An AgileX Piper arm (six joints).
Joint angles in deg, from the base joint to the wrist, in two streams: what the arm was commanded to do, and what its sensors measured. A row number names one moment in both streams.
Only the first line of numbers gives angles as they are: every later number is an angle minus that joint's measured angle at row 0.
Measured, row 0: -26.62, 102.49, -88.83, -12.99, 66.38, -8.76
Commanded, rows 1 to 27: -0.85, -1.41, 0.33, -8.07, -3.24, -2.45; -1.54, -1.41, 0.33, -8.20, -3.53, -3.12; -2.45, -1.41, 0.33, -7.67, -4.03, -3.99; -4.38, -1.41, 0.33, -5.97, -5.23, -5.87; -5.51, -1.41, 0.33, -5.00, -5.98, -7.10; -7.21, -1.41, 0.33, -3.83, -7.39, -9.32; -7.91, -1.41, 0.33, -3.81, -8.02, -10.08; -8.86, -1.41, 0.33, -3.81, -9.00, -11.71; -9.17, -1.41, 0.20, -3.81, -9.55, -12.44; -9.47, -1.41, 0.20, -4.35, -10.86, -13.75; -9.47, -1.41, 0.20, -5.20, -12.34, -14.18; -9.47, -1.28, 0.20, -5.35, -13.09, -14.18; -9.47, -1.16, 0.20, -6.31, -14.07, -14.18; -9.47, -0.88, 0.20, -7.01, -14.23, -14.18; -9.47, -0.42, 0.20, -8.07, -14.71, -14.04; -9.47, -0.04, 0.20, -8.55, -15.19, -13.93; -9.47, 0.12, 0.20, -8.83, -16.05, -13.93; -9.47, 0.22, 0.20, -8.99, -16.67, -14.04; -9.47, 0.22, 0.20, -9.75, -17.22, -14.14; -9.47, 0.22, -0.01, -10.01, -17.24, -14.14; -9.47, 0.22, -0.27, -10.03, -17.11, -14.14; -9.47, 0.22, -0.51, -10.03, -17.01, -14.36; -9.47, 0.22, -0.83, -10.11, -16.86, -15.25; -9.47, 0.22, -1.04, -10.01, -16.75, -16.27; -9.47, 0.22, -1.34, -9.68, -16.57, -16.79; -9.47, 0.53, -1.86, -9.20, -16.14, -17.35; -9.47, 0.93, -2.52, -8.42, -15.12, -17.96
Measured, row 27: -9.27, 0.40, -0.63, -9.49, -16.11, -15.62
